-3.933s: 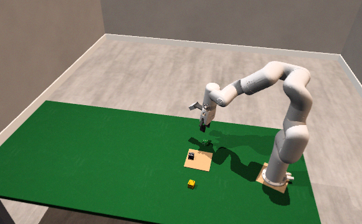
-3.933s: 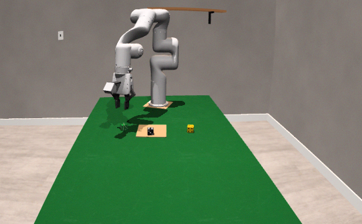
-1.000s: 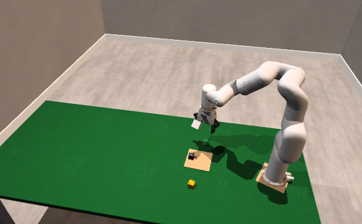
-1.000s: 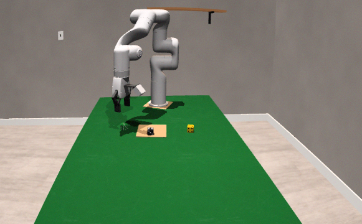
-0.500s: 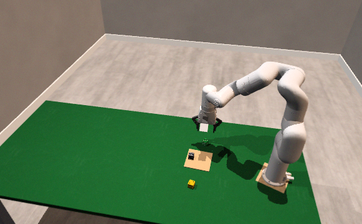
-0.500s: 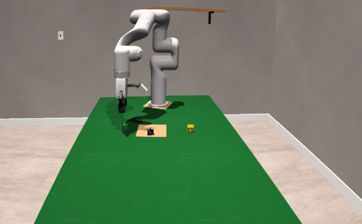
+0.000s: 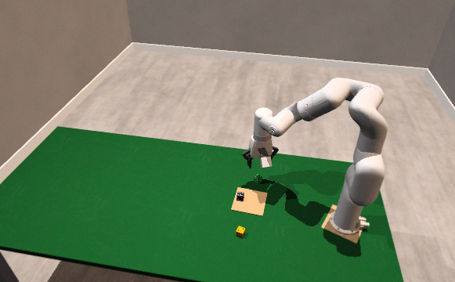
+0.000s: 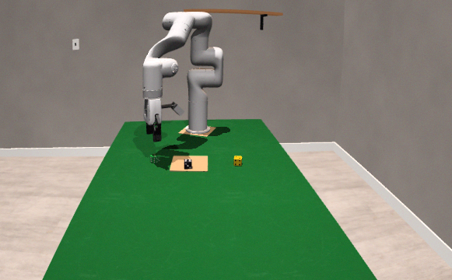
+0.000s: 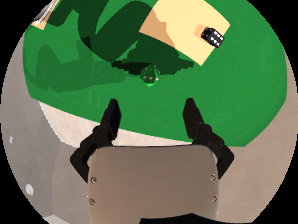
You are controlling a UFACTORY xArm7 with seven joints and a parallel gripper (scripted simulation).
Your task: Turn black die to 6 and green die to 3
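The green die is 100 mm below my hand. From my hand the other things lie so: tan mat: 140 mm to the left, 110 mm below, 10 mm ahead; then yellow die: 320 mm to the left, 100 mm below, 20 mm ahead; then black die: 130 mm to the left, 90 mm below, 60 mm ahead.
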